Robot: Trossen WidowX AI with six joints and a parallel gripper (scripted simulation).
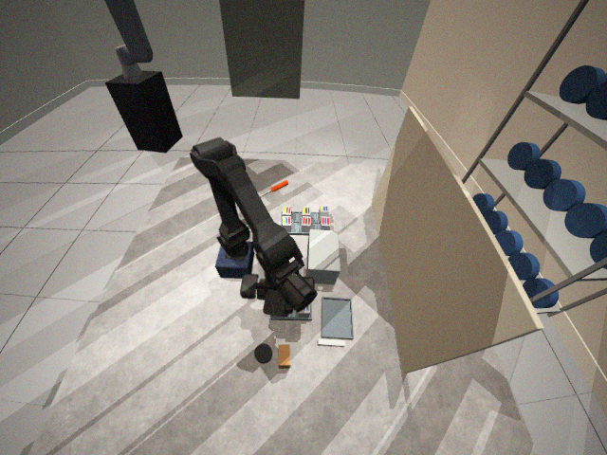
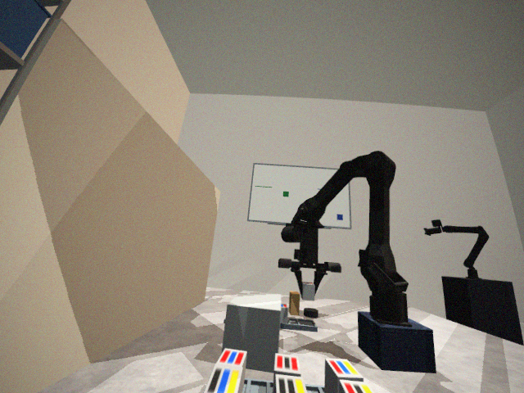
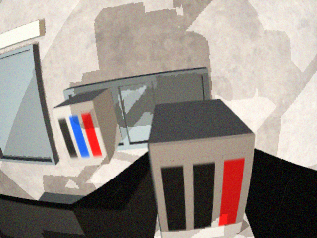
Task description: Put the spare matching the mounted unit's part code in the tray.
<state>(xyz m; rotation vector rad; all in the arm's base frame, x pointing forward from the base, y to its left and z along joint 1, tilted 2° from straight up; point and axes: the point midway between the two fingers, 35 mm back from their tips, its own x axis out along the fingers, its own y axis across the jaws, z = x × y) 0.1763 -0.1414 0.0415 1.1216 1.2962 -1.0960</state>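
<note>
The tray is 18 cm ahead of my gripper tip, 1 cm to the left of it and 8 cm below it. The rest, counted from my gripper tip: orange block: 4 cm ahead, 14 cm to the right, 5 cm below; black disc: 2 cm behind, 14 cm to the right, 8 cm below; dark holder: 4 cm ahead, 1 cm to the left, 8 cm below.
</note>
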